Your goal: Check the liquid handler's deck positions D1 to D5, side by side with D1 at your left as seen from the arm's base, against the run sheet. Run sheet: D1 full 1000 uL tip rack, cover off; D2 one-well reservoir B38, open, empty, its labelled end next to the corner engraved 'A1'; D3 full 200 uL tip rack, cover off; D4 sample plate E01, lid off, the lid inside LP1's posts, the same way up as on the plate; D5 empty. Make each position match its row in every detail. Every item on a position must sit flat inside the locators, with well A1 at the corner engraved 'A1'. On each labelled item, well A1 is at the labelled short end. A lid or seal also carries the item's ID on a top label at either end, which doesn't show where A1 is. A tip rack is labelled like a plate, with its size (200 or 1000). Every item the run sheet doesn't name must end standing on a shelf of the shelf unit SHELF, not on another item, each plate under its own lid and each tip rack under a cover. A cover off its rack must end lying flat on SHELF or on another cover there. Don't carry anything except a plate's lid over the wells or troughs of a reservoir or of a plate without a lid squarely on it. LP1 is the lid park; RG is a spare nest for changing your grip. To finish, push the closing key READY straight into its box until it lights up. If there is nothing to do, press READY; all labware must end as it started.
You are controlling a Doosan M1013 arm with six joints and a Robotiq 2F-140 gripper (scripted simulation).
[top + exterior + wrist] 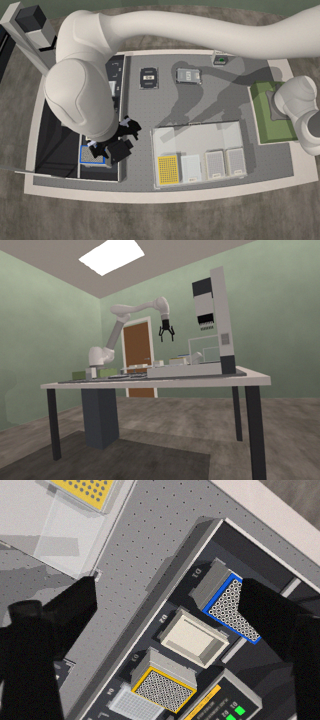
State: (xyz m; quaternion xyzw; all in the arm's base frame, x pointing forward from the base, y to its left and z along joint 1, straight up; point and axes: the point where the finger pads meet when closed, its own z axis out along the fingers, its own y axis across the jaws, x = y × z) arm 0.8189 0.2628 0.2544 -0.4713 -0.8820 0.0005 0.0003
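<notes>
Now: hand 22 cm above the blue-rimmed tip rack and 16 cm short of it. From my hand the other things lie so: yellow-rimmed tip rack: 24 cm to the right, 24 cm below, 18 cm ahead; then clear lid: 27 cm below, 27 cm behind, 5 cm to the left; then cream one-well reservoir: 27 cm below, 17 cm ahead, 12 cm to the right.
</notes>
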